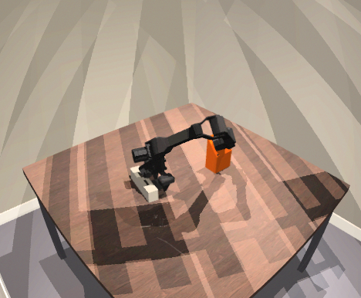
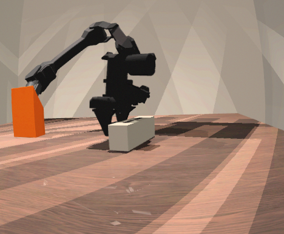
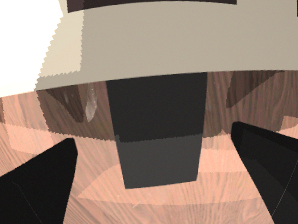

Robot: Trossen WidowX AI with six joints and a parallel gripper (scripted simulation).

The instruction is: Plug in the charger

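Right now the charger is 40 mm ahead of my gripper tip and 10 mm above it.
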